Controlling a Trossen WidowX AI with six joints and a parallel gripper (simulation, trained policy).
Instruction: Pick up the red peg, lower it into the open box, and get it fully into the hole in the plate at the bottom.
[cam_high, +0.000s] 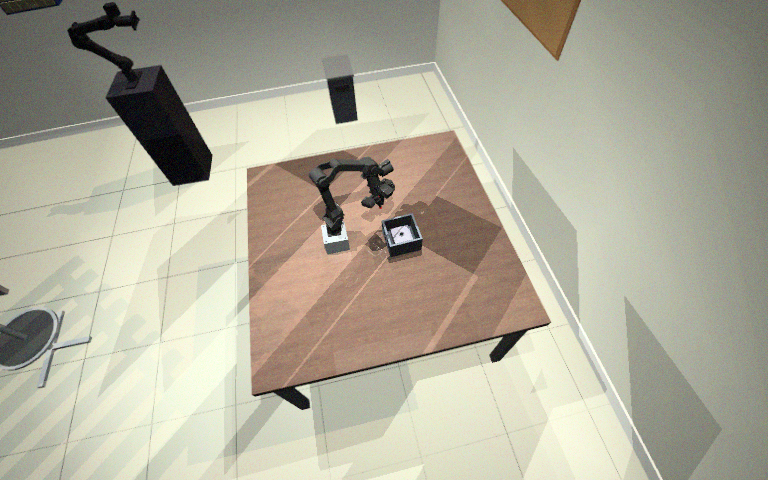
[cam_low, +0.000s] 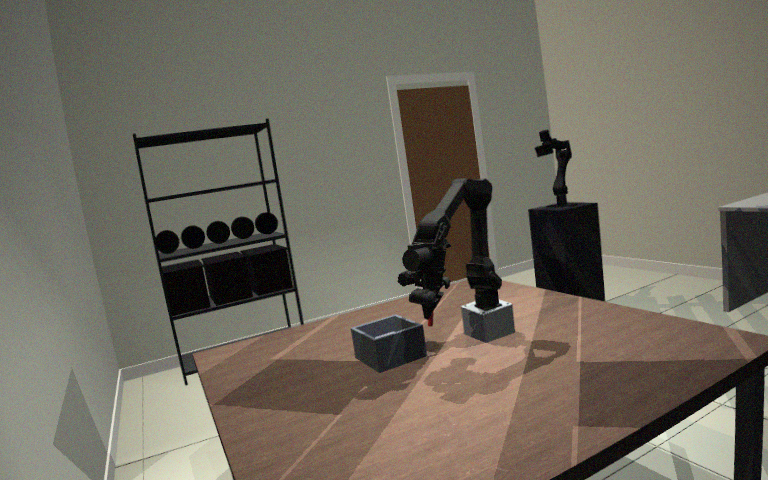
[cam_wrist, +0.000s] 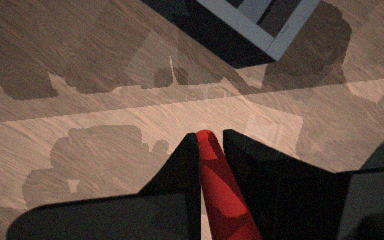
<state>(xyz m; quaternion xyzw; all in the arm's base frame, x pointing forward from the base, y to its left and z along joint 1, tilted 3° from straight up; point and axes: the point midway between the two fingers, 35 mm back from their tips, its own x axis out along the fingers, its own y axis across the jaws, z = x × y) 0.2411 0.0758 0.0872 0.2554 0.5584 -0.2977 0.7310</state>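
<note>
Now: gripper tip 13 cm to the left of the grey box, 11 cm above it and 7 cm short of it. Round my gripper tip: red peg 2 cm above, 1 cm to the left, 1 cm behind.
</note>
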